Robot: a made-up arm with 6 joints.
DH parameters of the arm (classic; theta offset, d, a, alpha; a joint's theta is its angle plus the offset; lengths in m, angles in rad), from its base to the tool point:
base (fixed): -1.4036 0 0.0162 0
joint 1: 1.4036 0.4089 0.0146 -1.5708
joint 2: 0.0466 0 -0.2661 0
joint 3: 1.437 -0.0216 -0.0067 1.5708
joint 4: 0 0.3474 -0.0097 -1.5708
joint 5: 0 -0.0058 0.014 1.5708
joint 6: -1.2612 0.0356 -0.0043 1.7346
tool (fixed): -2.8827 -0.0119 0 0
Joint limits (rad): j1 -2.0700..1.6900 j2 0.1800..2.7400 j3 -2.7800..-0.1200 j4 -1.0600..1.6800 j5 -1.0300..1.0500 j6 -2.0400..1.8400
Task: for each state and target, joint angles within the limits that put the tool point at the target. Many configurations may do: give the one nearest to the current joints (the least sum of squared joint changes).
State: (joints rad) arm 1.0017 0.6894 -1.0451 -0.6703 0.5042 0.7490
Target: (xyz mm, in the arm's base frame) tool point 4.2 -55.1 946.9
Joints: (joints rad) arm 0.9043 0.7346 -1.8531 -0.6285 0.2855 0.8065
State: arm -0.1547 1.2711 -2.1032 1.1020 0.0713 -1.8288
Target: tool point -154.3 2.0 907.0
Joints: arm -0.2034 0.4349 -1.7928 1.1046 0.2183 -1.8128
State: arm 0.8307 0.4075 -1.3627 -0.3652 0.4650 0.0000
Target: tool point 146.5 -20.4 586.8
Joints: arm 0.2109 0.4360 -0.5598 -0.4563 0.6113 -0.0576
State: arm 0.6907 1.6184 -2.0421 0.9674 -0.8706 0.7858
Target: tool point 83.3 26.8 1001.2
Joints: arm 0.9175 1.1337 -2.0886 0.8990 -0.8113 0.7861
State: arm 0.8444 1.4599 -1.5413 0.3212 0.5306 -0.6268
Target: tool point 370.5 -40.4 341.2
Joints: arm -0.0132 2.0572 -1.1019 0.2445 0.5000 -0.6587
